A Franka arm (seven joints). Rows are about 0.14 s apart.
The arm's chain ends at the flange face. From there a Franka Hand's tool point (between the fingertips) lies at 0.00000 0.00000 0.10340 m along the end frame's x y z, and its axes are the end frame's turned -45 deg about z.
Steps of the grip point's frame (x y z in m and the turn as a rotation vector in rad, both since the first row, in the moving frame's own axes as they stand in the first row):
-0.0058, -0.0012, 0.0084, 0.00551, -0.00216, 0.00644
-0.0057, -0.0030, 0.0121, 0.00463, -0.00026, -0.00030
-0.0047, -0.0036, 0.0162, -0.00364, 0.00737, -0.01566
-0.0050, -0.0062, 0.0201, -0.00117, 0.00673, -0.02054
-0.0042, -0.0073, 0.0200, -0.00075, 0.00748, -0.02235
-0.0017, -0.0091, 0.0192, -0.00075, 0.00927, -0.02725
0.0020, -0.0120, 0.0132, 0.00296, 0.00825, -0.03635
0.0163, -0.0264, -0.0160, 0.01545, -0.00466, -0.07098
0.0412, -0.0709, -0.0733, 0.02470, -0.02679, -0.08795
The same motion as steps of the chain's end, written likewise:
-0.0044, 0.0035, 0.0084, 0.00237, -0.00542, 0.00644
-0.0058, 0.0022, 0.0121, 0.00309, -0.00346, -0.00030
-0.0067, 0.0011, 0.0162, 0.00264, 0.00779, -0.01566
-0.0085, -0.0004, 0.0201, 0.00393, 0.00559, -0.02054
-0.0087, -0.0017, 0.0200, 0.00476, 0.00582, -0.02235
-0.0084, -0.0046, 0.0192, 0.00602, 0.00709, -0.02725
-0.0074, -0.0091, 0.0132, 0.00793, 0.00374, -0.03635
-0.0056, -0.0295, -0.0160, 0.00763, -0.01422, -0.07098
-0.0172, -0.0796, -0.0732, -0.00148, -0.03641, -0.08795

